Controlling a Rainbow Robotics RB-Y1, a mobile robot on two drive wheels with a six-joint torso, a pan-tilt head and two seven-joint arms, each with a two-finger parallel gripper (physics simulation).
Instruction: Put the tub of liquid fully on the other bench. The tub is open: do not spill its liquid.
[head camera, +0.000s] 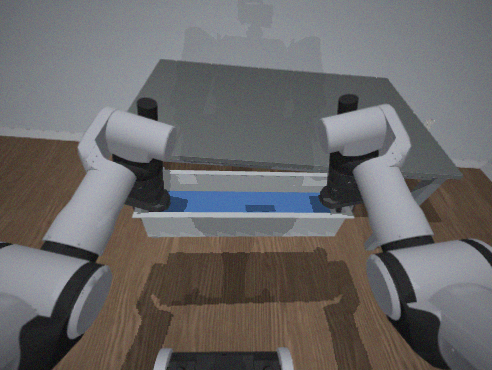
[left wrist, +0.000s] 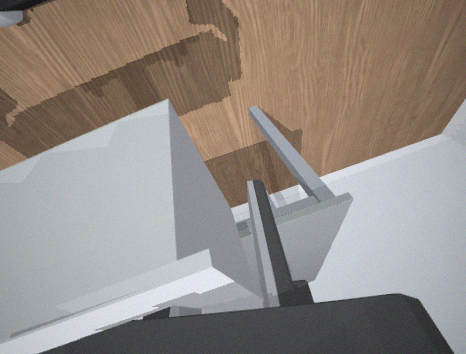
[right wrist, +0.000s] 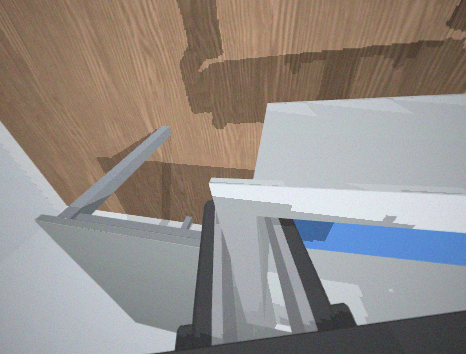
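Note:
A long pale grey tub (head camera: 243, 226) (left wrist: 90, 200) (right wrist: 360, 140) hangs in the air over the floor, looking level, with blue liquid (head camera: 250, 198) (right wrist: 390, 245) inside. My left gripper (head camera: 155, 202) is shut on the tub's left end; in the left wrist view one finger shows along the outside and the other is mostly hidden. My right gripper (head camera: 332, 200) (right wrist: 243, 207) is shut on the tub's right end wall, one finger inside and one outside. The grey bench (head camera: 260, 110) (left wrist: 310, 235) (right wrist: 120, 265) stands beyond the tub, its near edge just past the tub's far rim in the head view.
The bench stands by a pale wall (head camera: 75, 60), turned slightly relative to the tub. A bench leg (head camera: 427, 190) (left wrist: 290, 152) (right wrist: 125, 170) shows near its right corner in the head view. The wooden floor (head camera: 250, 320) lies below, with shadows of the robot and tub.

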